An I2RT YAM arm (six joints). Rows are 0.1 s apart.
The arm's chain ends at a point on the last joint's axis. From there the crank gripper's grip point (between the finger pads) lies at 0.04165 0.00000 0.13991 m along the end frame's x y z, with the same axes.
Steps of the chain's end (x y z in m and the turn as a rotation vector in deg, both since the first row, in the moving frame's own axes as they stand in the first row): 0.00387 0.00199 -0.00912 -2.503 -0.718 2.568; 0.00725 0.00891 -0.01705 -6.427 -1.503 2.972; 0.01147 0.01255 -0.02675 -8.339 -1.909 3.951; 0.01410 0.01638 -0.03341 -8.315 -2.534 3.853; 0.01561 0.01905 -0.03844 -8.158 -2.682 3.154
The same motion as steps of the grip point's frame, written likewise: 0.00194 0.00994 -0.00878 -2.503 -0.718 2.568; 0.00311 0.02668 -0.01701 -6.427 -1.503 2.972; 0.00601 0.03562 -0.02713 -8.339 -1.909 3.951; 0.00712 0.03931 -0.03339 -8.315 -2.534 3.853; 0.00843 0.04113 -0.03823 -8.158 -2.682 3.154
